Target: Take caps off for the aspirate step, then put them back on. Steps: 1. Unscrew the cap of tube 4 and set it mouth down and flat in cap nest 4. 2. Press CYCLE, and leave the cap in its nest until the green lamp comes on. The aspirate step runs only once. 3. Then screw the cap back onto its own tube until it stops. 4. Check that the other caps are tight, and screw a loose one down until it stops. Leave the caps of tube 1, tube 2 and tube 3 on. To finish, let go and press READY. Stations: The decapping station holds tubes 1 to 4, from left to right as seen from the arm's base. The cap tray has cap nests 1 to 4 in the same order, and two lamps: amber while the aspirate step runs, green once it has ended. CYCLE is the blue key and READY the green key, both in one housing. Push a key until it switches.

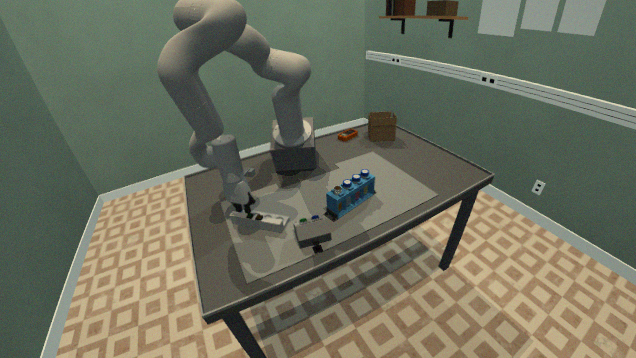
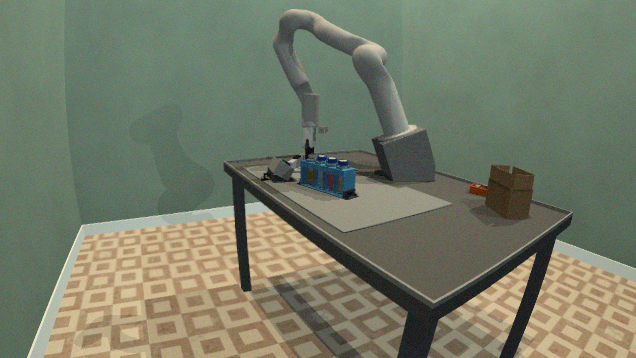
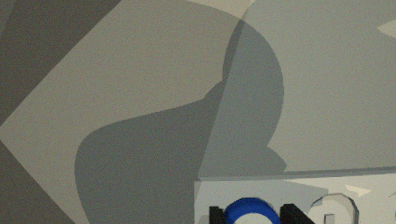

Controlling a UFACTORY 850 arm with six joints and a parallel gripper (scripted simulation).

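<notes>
Now: the blue cap marked 4 2 cm below my hand. Also, from my hand: blue key 24 cm ahead, 20 cm to the left, 3 cm above; then green key 23 cm ahead, 15 cm to the left, 3 cm above; then grey key housing 25 cm ahead, 17 cm to the left, 2 cm above.
</notes>
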